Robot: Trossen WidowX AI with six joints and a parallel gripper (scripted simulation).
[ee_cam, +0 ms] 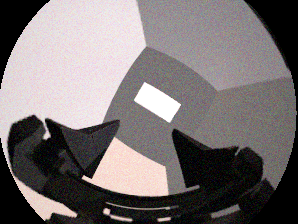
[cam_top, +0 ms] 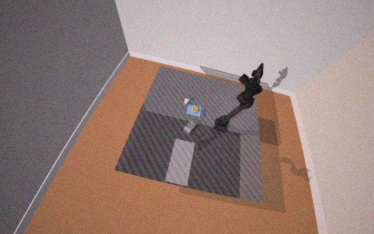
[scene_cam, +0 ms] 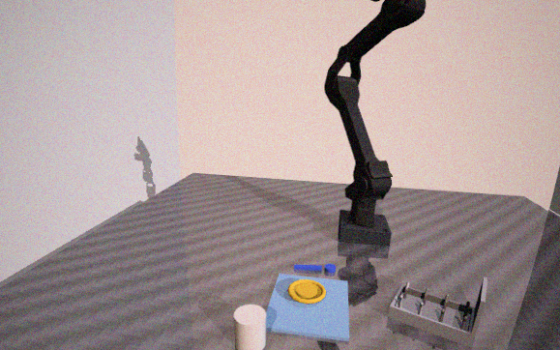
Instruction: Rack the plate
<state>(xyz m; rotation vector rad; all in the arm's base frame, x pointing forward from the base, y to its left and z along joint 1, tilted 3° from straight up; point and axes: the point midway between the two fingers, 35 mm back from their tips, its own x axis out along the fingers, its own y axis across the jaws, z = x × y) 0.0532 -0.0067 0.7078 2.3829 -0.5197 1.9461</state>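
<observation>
My gripper tip is now 76 cm above the small yellow plate, 26 cm short of it and 10 cm to the left of it. Also, from my gripper tip: white dish rack (75 cm below, 25 cm ahead, 11 cm to the left); small blue bar (77 cm below, 15 cm ahead, 9 cm to the right); light blue flat pad (77 cm below, 27 cm ahead, 9 cm to the right).
</observation>
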